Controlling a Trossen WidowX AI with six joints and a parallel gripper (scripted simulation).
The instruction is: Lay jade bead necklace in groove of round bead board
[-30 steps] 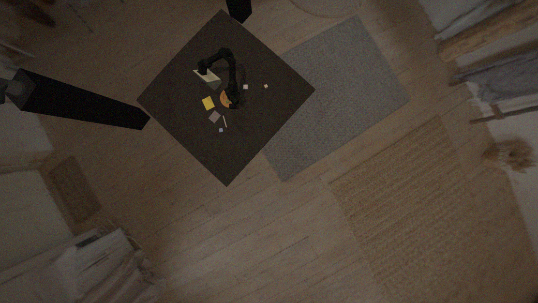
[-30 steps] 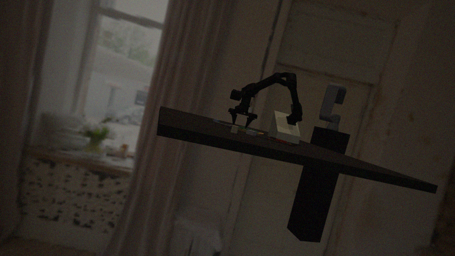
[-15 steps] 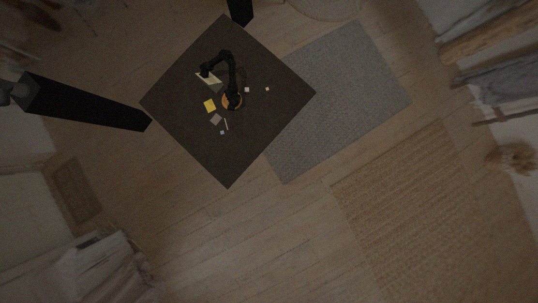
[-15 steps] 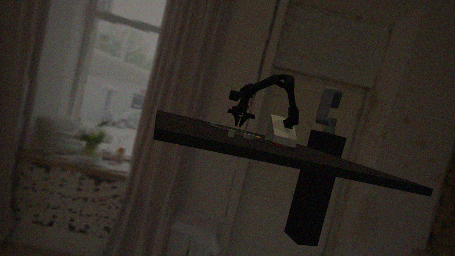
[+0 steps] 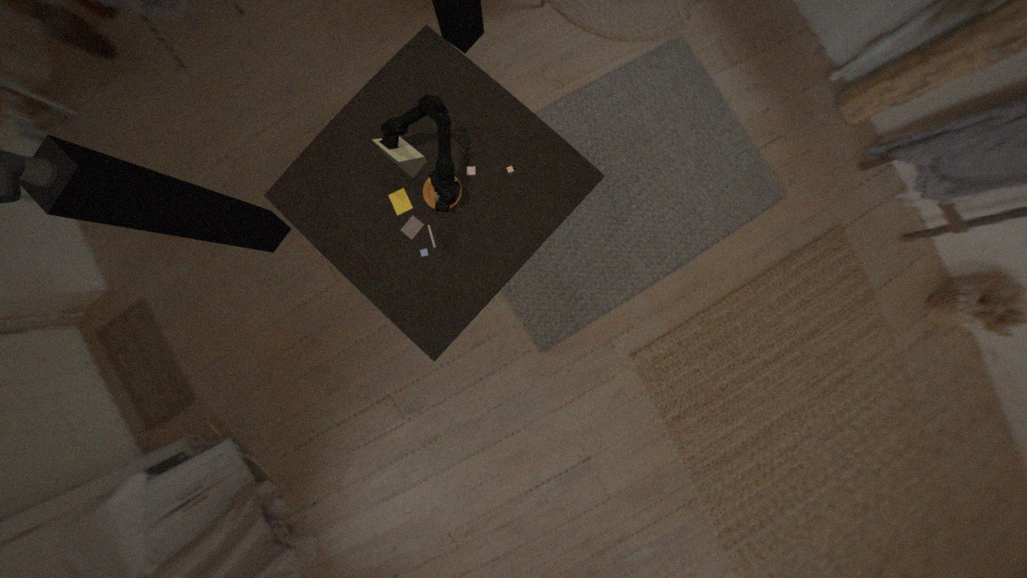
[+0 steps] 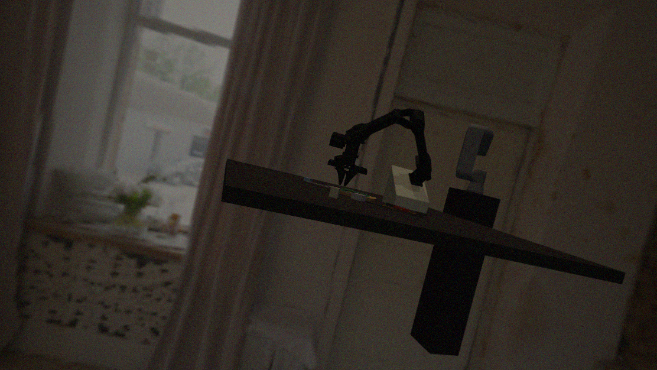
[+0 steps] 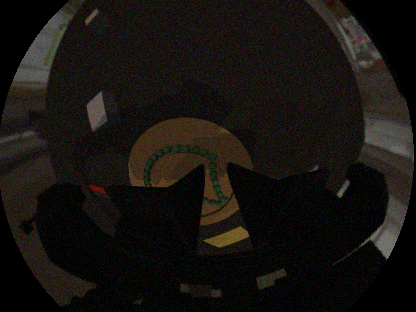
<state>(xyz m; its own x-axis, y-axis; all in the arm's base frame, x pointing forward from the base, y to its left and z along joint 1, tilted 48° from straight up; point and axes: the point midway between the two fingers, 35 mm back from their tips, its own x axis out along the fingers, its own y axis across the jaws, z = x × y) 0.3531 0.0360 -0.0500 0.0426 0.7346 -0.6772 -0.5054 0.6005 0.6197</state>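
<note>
The round bead board is 6 cm behind my gripper tip, 2 cm below it and 1 cm to the left of it. The rest, counted from my gripper tip: white stick 20 cm to the right, 4 cm ahead, 3 cm below; grey-white block 18 cm to the left, 2 cm below, 1 cm behind; grey square 23 cm to the right, 7 cm behind, 3 cm below.
</note>
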